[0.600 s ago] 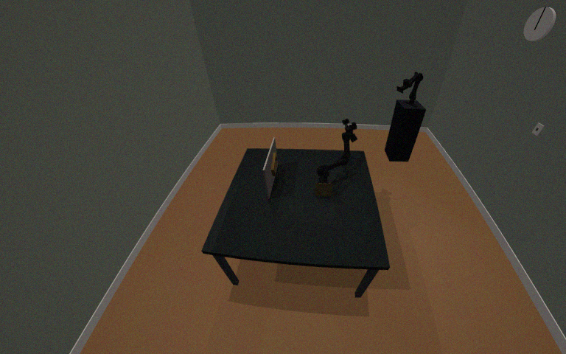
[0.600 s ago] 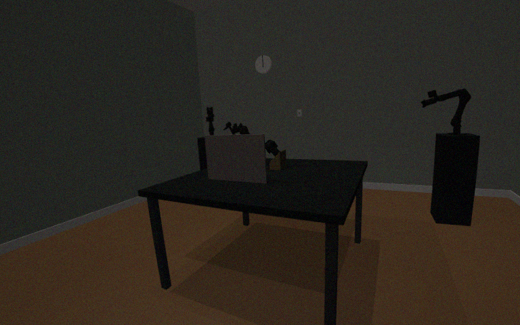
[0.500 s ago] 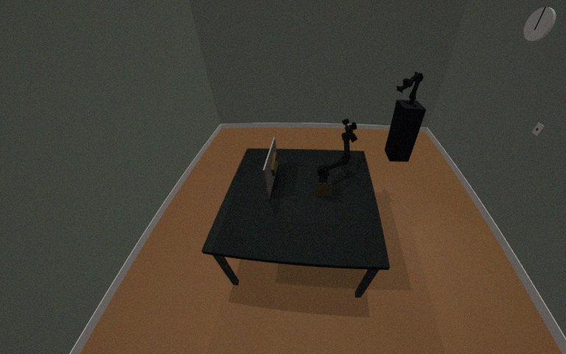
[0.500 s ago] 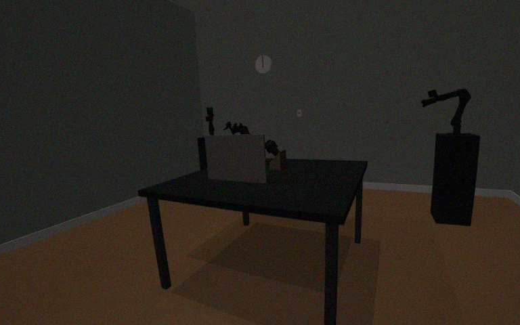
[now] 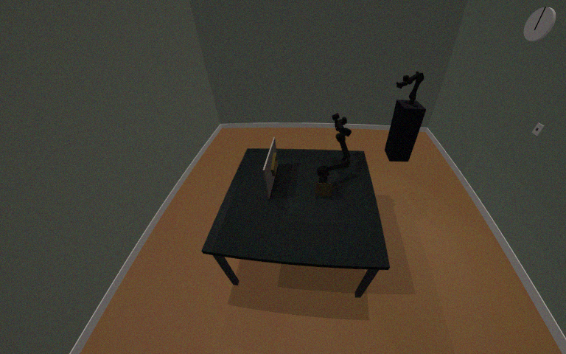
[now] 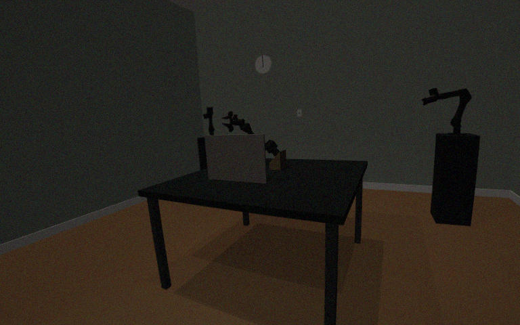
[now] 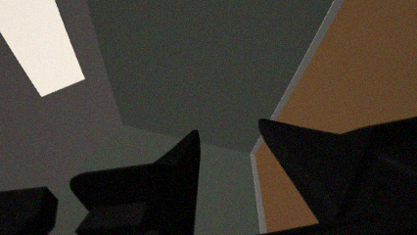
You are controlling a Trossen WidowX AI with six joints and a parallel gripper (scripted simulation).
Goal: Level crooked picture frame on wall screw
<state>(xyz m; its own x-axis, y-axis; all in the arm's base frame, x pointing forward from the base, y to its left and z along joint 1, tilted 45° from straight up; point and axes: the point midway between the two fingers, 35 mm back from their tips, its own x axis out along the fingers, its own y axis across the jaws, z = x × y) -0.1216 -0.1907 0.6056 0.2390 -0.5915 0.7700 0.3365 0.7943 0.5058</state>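
The picture frame lies 55 cm ahead of my gripper tip, 43 cm to the left of it and 23 cm below it. Round my gripper tip: wall panel (56 cm ahead, 44 cm to the left, 25 cm below).
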